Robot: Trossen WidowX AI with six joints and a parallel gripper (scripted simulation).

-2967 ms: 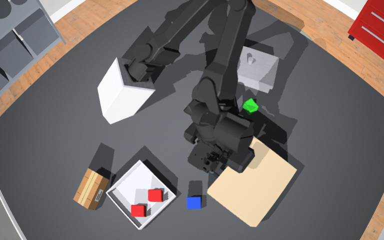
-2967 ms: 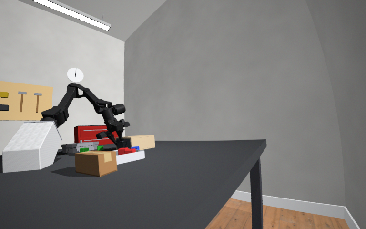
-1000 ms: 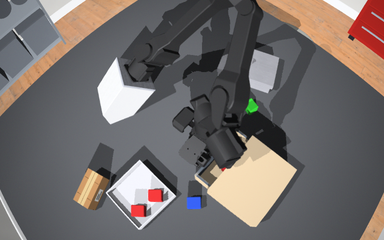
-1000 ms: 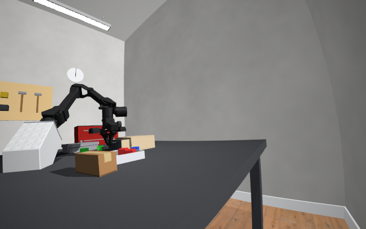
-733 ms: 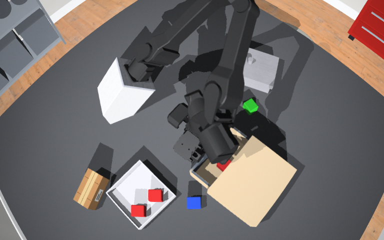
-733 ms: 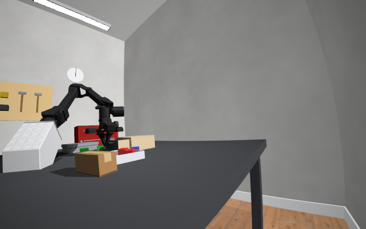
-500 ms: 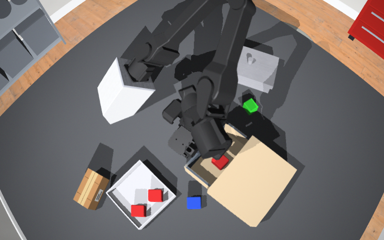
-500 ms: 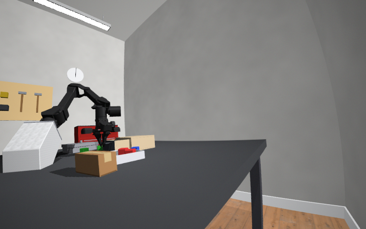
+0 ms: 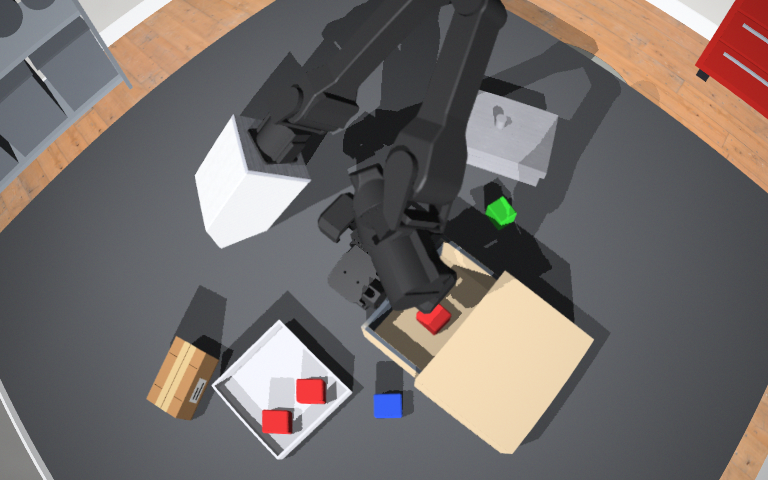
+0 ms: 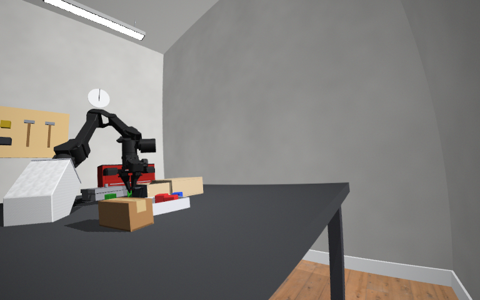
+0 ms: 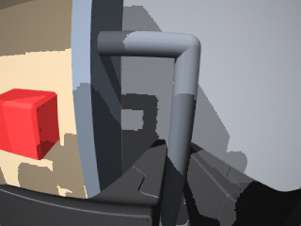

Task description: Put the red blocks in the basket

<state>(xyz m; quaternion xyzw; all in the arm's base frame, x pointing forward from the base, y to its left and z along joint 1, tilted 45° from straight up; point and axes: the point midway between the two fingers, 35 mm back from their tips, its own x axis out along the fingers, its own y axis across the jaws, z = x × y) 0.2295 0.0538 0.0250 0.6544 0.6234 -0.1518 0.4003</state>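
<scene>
The white basket lies 220 mm to the right of my hand, 60 mm below it and 60 mm ahead of it. Also, from my hand: knobbed lid (290 mm to the left, 120 mm behind, 20 mm below); then blue block (160 mm ahead, 100 mm to the right, 60 mm below); then tan drawer unit (160 mm ahead, 50 mm to the left, 40 mm below).
</scene>
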